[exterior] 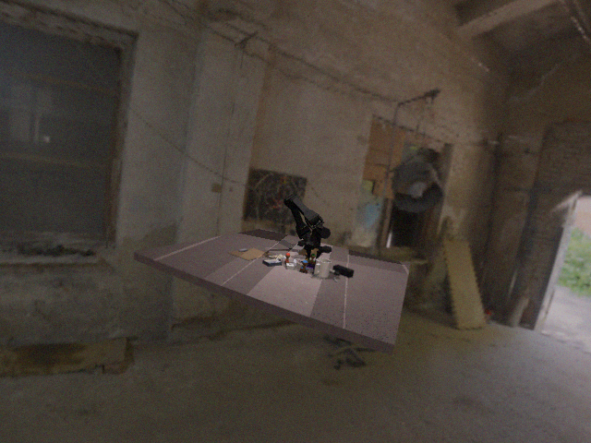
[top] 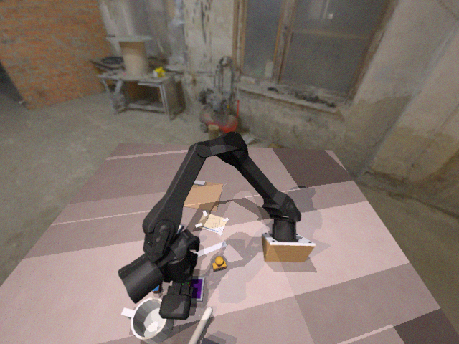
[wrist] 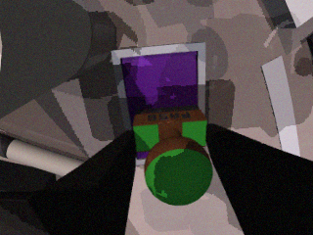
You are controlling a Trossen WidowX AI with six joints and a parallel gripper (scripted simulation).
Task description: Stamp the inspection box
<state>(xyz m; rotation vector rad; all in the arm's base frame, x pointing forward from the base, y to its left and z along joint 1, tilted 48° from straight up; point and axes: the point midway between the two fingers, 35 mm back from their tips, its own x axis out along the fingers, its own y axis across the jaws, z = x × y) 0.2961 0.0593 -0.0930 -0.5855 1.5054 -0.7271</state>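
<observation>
The purple ink pad lies 4 cm below my gripper tip. Round my gripper tip: green stamp (right at my gripper tip); then orange stamp (9 cm behind, 6 cm to the right, 3 cm below); then blue stamp (9 cm ahead, 3 cm below, 1 cm to the right).
</observation>
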